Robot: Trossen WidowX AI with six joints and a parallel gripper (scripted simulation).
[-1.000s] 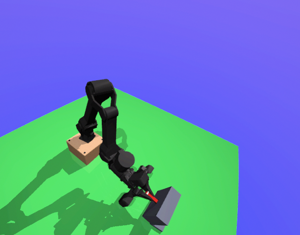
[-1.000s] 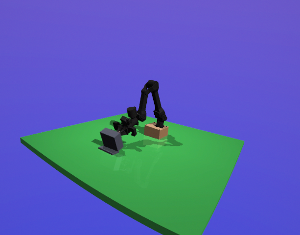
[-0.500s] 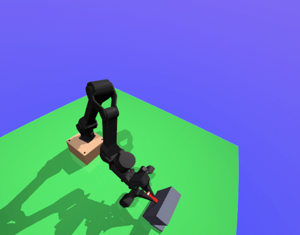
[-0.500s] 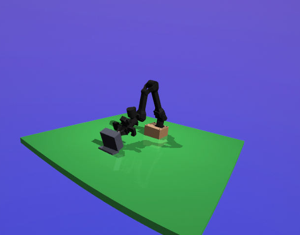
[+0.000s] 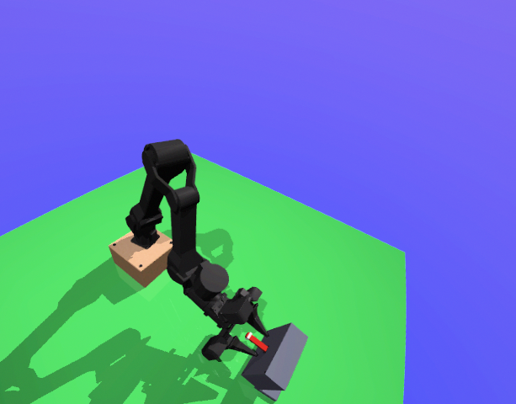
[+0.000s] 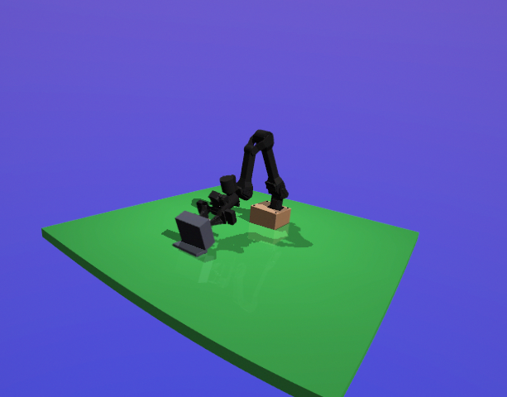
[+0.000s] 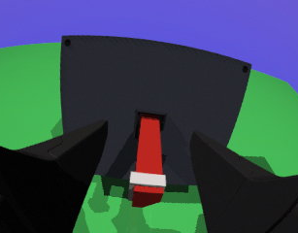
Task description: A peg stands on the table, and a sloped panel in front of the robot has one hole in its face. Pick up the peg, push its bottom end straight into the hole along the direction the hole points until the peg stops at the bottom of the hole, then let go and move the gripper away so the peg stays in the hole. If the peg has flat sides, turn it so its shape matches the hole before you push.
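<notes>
My gripper tip is 20 mm past the red peg. The rest, counted from my gripper tip: grey sloped panel 40 mm ahead, 10 mm to the right, 20 mm below; thin grey foot 60 mm ahead, 10 mm to the right, 80 mm below.
</notes>
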